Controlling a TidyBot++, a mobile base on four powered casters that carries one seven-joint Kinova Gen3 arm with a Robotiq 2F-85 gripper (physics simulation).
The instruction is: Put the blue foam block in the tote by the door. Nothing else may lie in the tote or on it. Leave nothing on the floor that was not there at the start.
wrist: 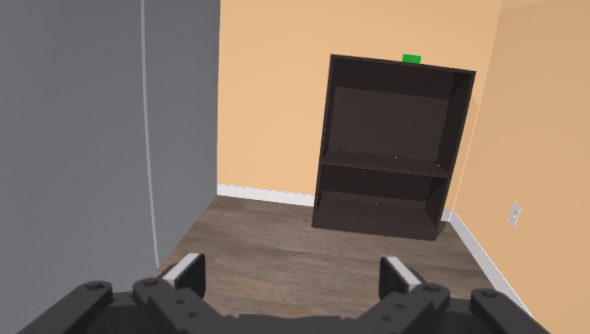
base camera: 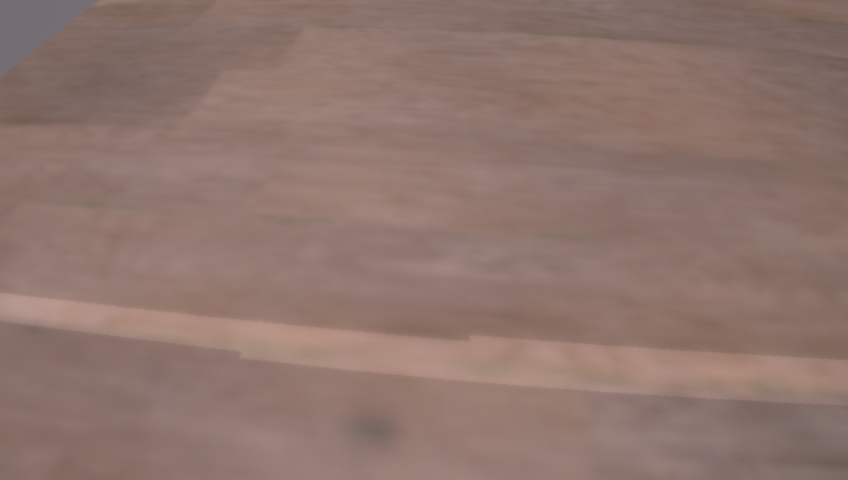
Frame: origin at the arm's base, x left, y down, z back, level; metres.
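Where they show: gripper, fingertip midpoint: (wrist: 292, 275).
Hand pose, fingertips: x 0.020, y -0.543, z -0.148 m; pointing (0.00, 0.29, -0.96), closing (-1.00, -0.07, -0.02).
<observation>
Things, the pixels of their top centre, and the offset from my fingertips. Level surfaces: height alone.
- green object, top centre: (wrist: 412, 54) dx -0.609, dy -0.165, dz -1.834 m
- outlet, top centre: (wrist: 517, 204) dx -1.111, dy +0.482, dz -1.275 m
- Wood floor, surface height: dy +0.939 m
My gripper (wrist: 292, 275) is open, its two fingers wide apart at the bottom of the wrist view, with floor showing between them. The blue foam block does not show in either view. The tote and the door do not show in either view.
A dark bookshelf (wrist: 384, 231) stands against the orange back wall (wrist: 270, 100), near the right corner. A green object (wrist: 411, 59) shows on its top. A grey panelled surface (wrist: 75, 125) rises at the left. The right wall (wrist: 545, 125) has an outlet (wrist: 514, 215). Wood floor (base camera: 416, 178) fills most of the base camera view.
</observation>
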